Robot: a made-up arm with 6 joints. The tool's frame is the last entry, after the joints. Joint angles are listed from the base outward. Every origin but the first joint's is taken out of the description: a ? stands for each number. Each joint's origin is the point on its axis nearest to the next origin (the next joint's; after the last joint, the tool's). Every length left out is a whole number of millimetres.
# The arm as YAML. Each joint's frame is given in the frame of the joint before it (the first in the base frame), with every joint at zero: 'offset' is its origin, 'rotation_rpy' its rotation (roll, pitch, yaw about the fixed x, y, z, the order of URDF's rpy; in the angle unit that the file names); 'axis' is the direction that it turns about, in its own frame. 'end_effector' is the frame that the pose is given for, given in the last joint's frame.
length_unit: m
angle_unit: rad
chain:
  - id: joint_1
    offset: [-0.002, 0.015, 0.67]
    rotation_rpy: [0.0, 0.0, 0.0]
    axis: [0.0, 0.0, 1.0]
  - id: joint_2
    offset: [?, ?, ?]
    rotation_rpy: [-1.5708, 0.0, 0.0]
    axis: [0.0, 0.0, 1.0]
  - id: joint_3
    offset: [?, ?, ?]
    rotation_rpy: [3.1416, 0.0, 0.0]
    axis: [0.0, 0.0, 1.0]
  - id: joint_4
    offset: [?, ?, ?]
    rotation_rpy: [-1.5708, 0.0, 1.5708]
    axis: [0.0, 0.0, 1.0]
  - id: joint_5
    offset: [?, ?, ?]
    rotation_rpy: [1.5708, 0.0, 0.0]
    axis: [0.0, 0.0, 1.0]
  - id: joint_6
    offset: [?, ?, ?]
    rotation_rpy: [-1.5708, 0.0, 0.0]
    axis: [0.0, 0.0, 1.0]
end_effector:
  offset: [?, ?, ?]
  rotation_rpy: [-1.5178, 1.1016, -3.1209]
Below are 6 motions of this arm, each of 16 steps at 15 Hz.
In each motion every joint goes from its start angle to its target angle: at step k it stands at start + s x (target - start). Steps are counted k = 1, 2, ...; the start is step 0. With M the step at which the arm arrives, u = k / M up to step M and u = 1 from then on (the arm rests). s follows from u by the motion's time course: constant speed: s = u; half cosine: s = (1 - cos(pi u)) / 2; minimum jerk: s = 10 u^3 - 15 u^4 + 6 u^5.
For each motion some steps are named. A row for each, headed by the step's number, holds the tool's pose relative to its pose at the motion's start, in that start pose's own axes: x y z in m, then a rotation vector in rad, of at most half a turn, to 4 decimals.
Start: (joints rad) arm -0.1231 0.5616 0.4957 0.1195 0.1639 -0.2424
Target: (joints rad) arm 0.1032 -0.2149 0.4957 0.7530 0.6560 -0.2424
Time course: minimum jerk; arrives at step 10
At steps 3, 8, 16:
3: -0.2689 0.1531 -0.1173 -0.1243 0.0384 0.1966
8: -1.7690 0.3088 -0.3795 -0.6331 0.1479 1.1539
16: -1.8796 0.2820 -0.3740 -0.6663 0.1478 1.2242

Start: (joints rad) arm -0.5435 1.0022 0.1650 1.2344 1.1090 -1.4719
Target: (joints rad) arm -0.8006 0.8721 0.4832 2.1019 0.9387 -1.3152
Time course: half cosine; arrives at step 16
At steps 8, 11, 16:
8: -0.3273 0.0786 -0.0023 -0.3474 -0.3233 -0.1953
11: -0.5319 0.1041 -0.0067 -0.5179 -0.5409 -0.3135
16: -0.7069 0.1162 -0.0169 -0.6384 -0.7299 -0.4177

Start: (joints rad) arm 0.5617 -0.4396 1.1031 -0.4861 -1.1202 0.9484
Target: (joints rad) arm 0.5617 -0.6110 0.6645 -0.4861 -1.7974 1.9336
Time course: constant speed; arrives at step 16
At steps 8, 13, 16:
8: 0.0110 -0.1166 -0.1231 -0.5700 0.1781 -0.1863
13: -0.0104 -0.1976 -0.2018 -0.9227 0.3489 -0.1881
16: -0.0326 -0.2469 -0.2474 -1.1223 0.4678 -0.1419

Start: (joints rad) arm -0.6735 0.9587 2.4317 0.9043 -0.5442 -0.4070
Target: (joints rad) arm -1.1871 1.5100 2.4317 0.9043 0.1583 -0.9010
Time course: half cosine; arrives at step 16
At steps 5, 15, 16:
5: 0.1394 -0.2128 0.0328 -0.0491 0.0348 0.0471
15: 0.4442 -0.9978 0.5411 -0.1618 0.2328 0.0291
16: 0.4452 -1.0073 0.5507 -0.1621 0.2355 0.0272

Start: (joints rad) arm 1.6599 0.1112 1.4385 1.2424 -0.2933 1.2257
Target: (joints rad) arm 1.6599 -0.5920 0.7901 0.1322 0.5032 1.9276
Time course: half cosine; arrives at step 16
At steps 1, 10, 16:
1: 0.0011 -0.0064 0.0075 0.0062 -0.0040 0.0051
10: -0.0464 -0.6245 0.4898 0.5142 -0.3381 0.0464
16: -0.1417 -0.9801 0.6168 0.7361 -0.4381 -0.1457

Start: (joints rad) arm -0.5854 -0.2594 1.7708 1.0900 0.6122 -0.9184
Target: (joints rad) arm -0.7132 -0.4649 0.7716 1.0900 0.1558 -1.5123
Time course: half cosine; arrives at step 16
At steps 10, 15, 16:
10: 0.1172 -0.4810 -0.0707 0.5968 -0.0394 -0.6888
15: 0.0279 -0.6832 -0.1299 0.8203 -0.1713 -0.9657
16: 0.0237 -0.6892 -0.1320 0.8270 -0.1768 -0.9743

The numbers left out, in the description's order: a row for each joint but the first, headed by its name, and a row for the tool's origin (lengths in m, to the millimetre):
joint_2: 0.106 -0.032 0.0
joint_3: -0.004 -1.39 0.0
joint_4: 0.889 0.235 0.0
joint_5: 0.009 -0.018 0.0
joint_6: -0.01 -0.293 0.0
tool: -0.005 0.007 0.0

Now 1 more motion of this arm.
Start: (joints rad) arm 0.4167 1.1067 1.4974 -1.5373 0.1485 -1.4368
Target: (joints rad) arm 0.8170 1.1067 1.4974 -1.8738 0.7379 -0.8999
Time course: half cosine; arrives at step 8
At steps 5, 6, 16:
5: -0.0987 -0.1146 0.5230 -0.0973 0.0646 0.1735
6: -0.1423 -0.1520 0.6424 -0.1210 0.0568 0.2425
16: -0.1881 -0.1898 0.7486 -0.1430 0.0396 0.3116

